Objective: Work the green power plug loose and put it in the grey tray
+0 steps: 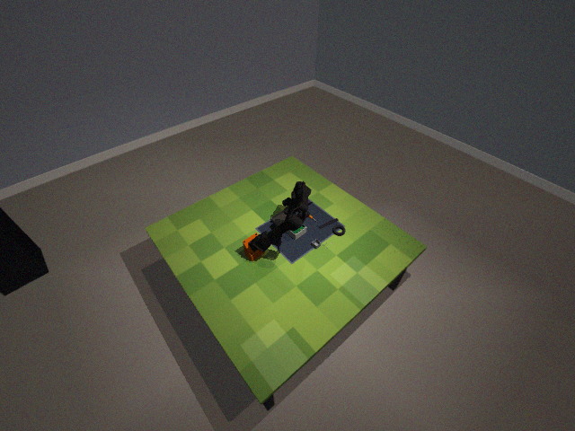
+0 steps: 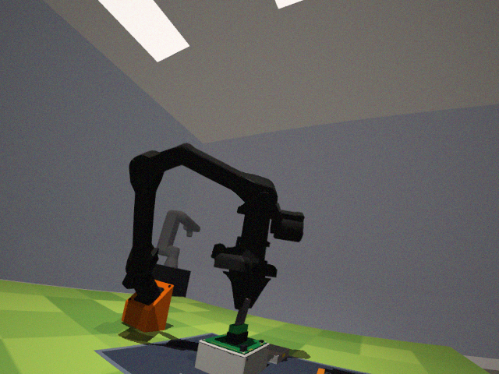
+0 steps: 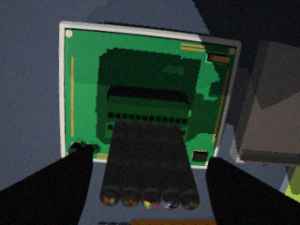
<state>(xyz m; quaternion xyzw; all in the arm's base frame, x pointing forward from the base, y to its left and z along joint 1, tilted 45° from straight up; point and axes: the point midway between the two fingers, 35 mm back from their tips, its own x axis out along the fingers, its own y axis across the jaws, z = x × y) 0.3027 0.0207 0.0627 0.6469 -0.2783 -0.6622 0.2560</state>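
My gripper tip is now 4 cm above the green power plug. From my gripper tip the other things lie so: dark mat 5 cm ahead, 12 cm below; dark bar 21 cm ahead, 11 cm to the right, 12 cm below.
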